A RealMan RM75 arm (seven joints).
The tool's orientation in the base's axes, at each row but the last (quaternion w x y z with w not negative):
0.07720 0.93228 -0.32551 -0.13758
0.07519 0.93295 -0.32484 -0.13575
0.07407 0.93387 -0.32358 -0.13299
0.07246 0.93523 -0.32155 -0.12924
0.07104 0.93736 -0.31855 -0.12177
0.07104 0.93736 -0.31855 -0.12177
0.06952 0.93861 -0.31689 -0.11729
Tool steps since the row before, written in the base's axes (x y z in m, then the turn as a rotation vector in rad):
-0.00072 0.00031 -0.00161 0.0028 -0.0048 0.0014
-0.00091 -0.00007 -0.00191 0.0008 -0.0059 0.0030
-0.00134 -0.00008 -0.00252 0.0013 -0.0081 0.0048
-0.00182 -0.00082 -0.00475 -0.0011 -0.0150 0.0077
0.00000 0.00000 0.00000 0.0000 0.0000 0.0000
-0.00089 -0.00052 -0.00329 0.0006 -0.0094 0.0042
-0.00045 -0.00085 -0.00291 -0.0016 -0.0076 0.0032
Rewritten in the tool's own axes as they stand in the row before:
-0.00040 -0.00019 0.00173 0.0048 0.0024 -0.0019
-0.00025 0.00015 0.00210 0.0037 0.0048 -0.0028
-0.00046 0.00028 0.00280 0.0051 0.0066 -0.0045
0.00005 0.00066 0.00511 0.0070 0.0141 -0.0063
0.00000 0.00000 0.00000 0.0000 0.0000 0.0000
0.00024 0.00023 0.00343 0.0055 0.0079 -0.0037
0.00068 0.00034 0.00297 0.0028 0.0076 -0.0022

